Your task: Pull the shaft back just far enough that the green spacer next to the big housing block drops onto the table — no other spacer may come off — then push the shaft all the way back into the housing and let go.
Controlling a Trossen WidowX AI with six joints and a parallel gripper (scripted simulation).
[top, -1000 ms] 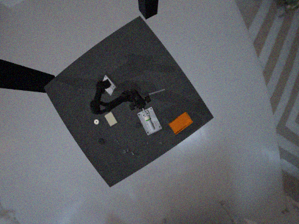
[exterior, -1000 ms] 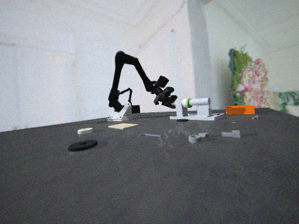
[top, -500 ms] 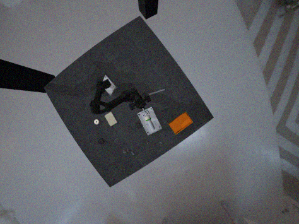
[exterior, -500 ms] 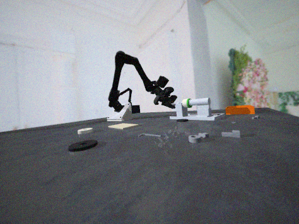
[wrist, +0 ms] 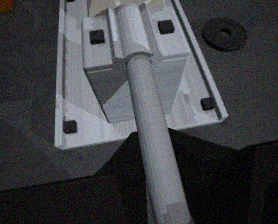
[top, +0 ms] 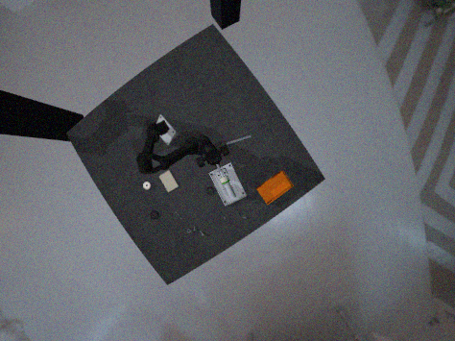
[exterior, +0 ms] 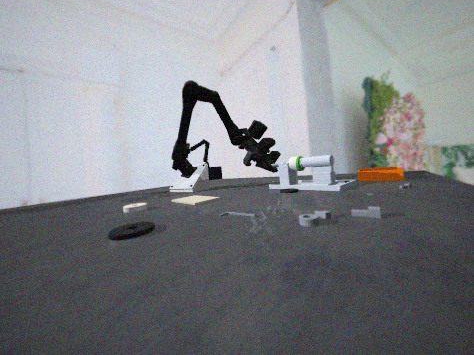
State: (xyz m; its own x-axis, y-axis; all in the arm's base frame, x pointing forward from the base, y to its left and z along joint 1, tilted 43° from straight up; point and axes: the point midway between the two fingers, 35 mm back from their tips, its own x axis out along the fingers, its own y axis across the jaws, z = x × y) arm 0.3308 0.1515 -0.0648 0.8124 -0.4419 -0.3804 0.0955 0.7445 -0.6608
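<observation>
The grey shaft is 5 cm ahead of my gripper tip and 2 cm above it. Round my gripper tip: cream spacer (8 cm ahead, 2 cm above, 1 cm to the right); then cream tile (33 cm to the right, 8 cm behind, 5 cm below); then green spacer (10 cm ahead, 2 cm above, 1 cm to the right).
</observation>
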